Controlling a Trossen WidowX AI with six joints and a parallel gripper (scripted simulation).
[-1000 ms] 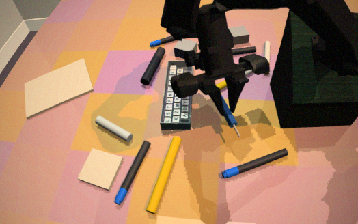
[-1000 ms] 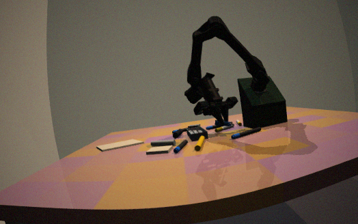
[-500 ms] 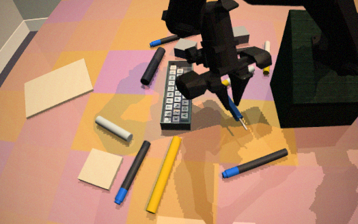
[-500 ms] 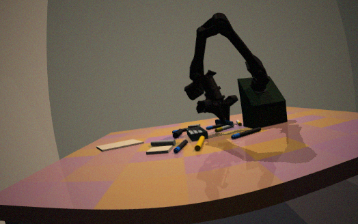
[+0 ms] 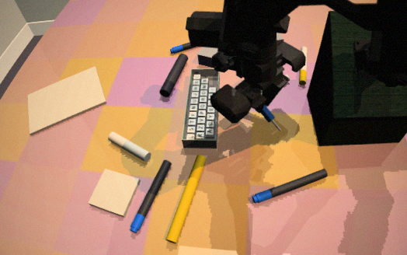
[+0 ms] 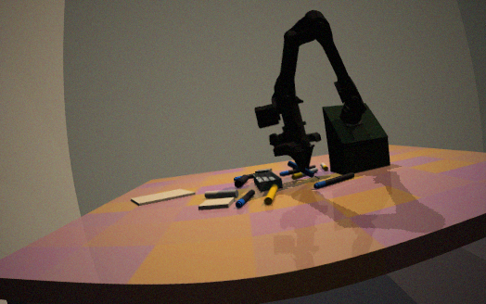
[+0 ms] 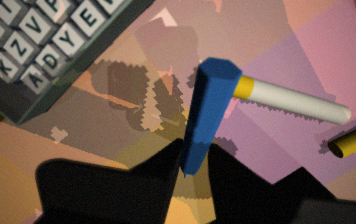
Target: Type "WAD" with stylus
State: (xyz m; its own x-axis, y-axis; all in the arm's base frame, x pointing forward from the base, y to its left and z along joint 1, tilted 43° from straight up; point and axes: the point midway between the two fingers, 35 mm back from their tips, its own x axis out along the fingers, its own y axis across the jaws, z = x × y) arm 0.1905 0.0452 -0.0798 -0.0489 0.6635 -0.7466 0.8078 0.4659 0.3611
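My gripper tip is now 10 mm past the stylus, 10 mm to the right of it and 10 mm above it. Also, from my gripper tip: yellow marker: 150 mm ahead, 160 mm to the left, 20 mm below; then black cylinder: 170 mm ahead, 130 mm to the right, 10 mm below; then white cylinder: 260 mm ahead, 50 mm to the left, 10 mm below.
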